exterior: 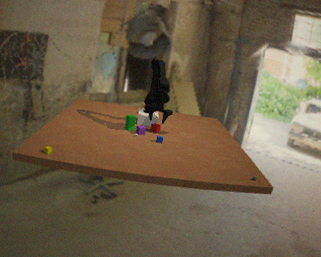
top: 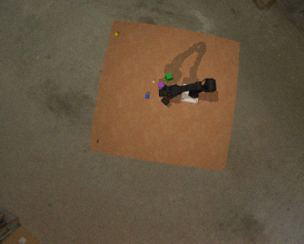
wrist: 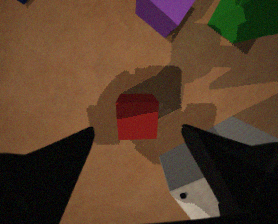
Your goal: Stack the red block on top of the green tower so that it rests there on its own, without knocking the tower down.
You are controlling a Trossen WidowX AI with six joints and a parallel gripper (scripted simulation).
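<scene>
My gripper tip is now 4 cm above the red block. The rest, counted from my gripper tip: purple block 11 cm ahead, 7 cm to the right, 4 cm below; then blue block 19 cm ahead, 6 cm to the left, 5 cm below; then small white cube 18 cm ahead, 9 cm to the right, 6 cm below.
</scene>
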